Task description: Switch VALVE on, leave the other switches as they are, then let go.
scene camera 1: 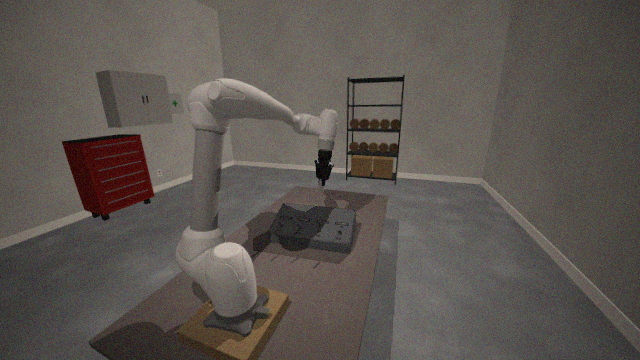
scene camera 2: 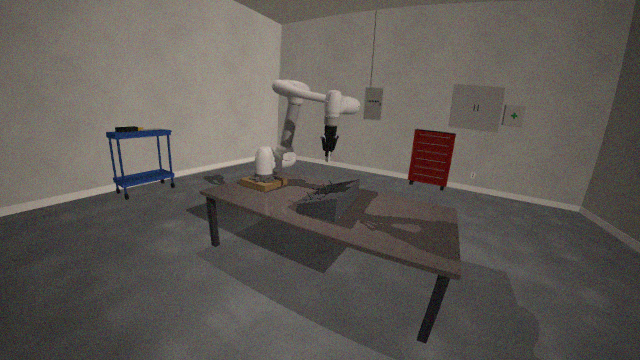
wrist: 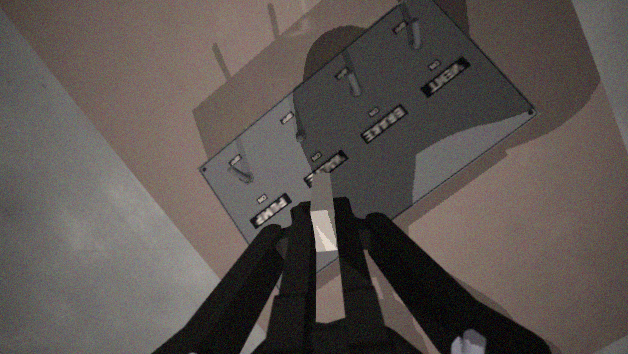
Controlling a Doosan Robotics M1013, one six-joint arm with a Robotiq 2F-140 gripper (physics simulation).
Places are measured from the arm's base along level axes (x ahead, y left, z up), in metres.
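Pixels of known places: gripper, between the fingertips: (scene camera 1: 320, 191) (scene camera 2: 327, 161) (wrist: 323, 189); arm's base, origin of its link: (scene camera 1: 238, 311) (scene camera 2: 263, 178).
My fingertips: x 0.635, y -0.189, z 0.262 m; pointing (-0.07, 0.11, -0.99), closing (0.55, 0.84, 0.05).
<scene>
For each thing: its top centre in the pictures, then the offset to it from my fingertips. Level surfaces: height alone.
- VALVE label, centre of its top: (wrist: 325, 169) 0.027 m ahead, 0.002 m right, 0.205 m down
- VALVE lever, centre of its top: (wrist: 299, 137) 0.043 m back, 0.001 m left, 0.182 m down
- PUMP lever, centre of its top: (wrist: 235, 176) 0.062 m back, 0.118 m right, 0.191 m down
- BRAKE lever, centre of its top: (wrist: 355, 80) 0.051 m back, 0.122 m left, 0.191 m down
- VENT lever, centre of its top: (wrist: 421, 28) 0.046 m back, 0.242 m left, 0.191 m down
- brown table, height of its surface: 0.316 m down
A dark grey switch panel (scene camera 1: 327, 243) (scene camera 2: 327, 207) (wrist: 450, 155) lies on the table. In the wrist view, the VALVE label (wrist: 337, 160) is partly hidden by a fingertip. The VALVE lever (wrist: 300, 135) looks short, seen almost end-on between its OFF and ON marks; its tilt is hard to tell. The PUMP lever (wrist: 241, 172), BRAKE lever (wrist: 354, 84) and VENT lever (wrist: 415, 35) look longer and lean to the OFF side. My gripper (scene camera 1: 322, 183) (scene camera 2: 328, 156) (wrist: 323, 189) is shut with nothing between its fingers, well above the panel and apart from every lever.
The brown table (scene camera 1: 340, 300) (scene camera 2: 425, 200) carries the panel and the arm's wooden base (scene camera 1: 272, 310) (scene camera 2: 262, 185). A red tool cabinet (scene camera 1: 120, 172) (scene camera 2: 432, 157), a black shelf rack (scene camera 1: 375, 80) and a blue cart (scene camera 2: 150, 133) stand away from the table.
</scene>
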